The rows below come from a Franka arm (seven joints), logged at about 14 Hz.
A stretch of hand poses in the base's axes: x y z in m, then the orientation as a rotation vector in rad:
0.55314, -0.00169, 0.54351, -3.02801, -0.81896, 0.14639
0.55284, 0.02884, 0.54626, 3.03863, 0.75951, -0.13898
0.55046, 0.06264, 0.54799, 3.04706, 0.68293, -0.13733
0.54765, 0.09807, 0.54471, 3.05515, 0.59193, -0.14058
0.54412, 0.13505, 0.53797, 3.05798, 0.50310, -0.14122
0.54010, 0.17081, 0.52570, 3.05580, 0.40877, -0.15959
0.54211, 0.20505, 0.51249, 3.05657, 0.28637, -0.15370
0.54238, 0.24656, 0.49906, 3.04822, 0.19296, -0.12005
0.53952, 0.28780, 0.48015, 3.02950, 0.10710, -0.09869
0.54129, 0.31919, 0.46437, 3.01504, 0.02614, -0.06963
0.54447, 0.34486, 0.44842, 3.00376, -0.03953, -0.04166
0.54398, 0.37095, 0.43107, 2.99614, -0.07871, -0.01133
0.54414, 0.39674, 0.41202, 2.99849, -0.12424, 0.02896
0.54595, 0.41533, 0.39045, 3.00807, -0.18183, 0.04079
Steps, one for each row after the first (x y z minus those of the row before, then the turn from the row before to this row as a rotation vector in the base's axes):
-0.00030, 0.03053, 0.00275, -0.00804, -0.00688, -0.03798
-0.00238, 0.03380, 0.00173, -0.01111, -0.00372, -0.04838
-0.00281, 0.03543, -0.00328, -0.01320, -0.00095, -0.05765
-0.00353, 0.03698, -0.00674, -0.01512, -0.00285, -0.05593
-0.00402, 0.03576, -0.01227, -0.01949, 0.00816, -0.05954
0.00201, 0.03424, -0.01321, -0.01657, -0.00772, -0.07806
0.00027, 0.04151, -0.01343, -0.01784, -0.02522, -0.05861
-0.00286, 0.04124, -0.01891, -0.02481, -0.01738, -0.05406
0.00177, 0.03139, -0.01578, -0.01799, -0.02236, -0.05153
0.00318, 0.02567, -0.01595, -0.01247, -0.02120, -0.04203
-0.00049, 0.02609, -0.01735, -0.00776, -0.02177, -0.02460
0.00016, 0.02579, -0.01905, 0.00311, -0.02900, -0.02822
0.00181, 0.01859, -0.02157, 0.01253, -0.01092, -0.03709

